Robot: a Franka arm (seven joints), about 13 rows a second.
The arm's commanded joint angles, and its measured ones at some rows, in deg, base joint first. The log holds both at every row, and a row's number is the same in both.
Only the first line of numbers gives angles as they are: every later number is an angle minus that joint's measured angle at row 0.
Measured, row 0: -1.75, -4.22, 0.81, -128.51, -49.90, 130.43, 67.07
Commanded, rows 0 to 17: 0.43, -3.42, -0.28, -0.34, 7.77, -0.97, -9.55; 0.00, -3.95, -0.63, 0.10, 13.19, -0.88, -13.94; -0.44, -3.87, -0.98, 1.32, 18.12, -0.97, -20.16; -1.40, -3.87, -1.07, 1.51, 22.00, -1.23, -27.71; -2.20, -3.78, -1.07, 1.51, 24.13, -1.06, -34.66; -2.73, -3.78, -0.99, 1.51, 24.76, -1.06, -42.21; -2.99, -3.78, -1.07, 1.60, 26.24, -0.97, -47.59; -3.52, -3.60, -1.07, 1.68, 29.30, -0.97, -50.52; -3.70, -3.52, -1.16, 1.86, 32.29, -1.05, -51.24; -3.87, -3.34, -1.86, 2.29, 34.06, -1.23, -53.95; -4.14, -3.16, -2.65, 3.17, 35.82, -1.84, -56.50; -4.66, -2.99, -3.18, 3.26, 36.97, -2.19, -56.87; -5.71, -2.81, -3.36, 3.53, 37.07, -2.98, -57.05; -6.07, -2.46, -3.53, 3.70, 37.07, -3.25, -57.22; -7.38, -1.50, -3.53, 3.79, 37.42, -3.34, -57.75; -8.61, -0.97, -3.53, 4.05, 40.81, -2.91, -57.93; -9.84, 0.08, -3.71, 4.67, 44.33, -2.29, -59.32; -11.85, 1.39, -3.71, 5.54, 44.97, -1.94, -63.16
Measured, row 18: -8.74, -1.61, -4.14, 2.65, 41.65, -1.94, -58.43
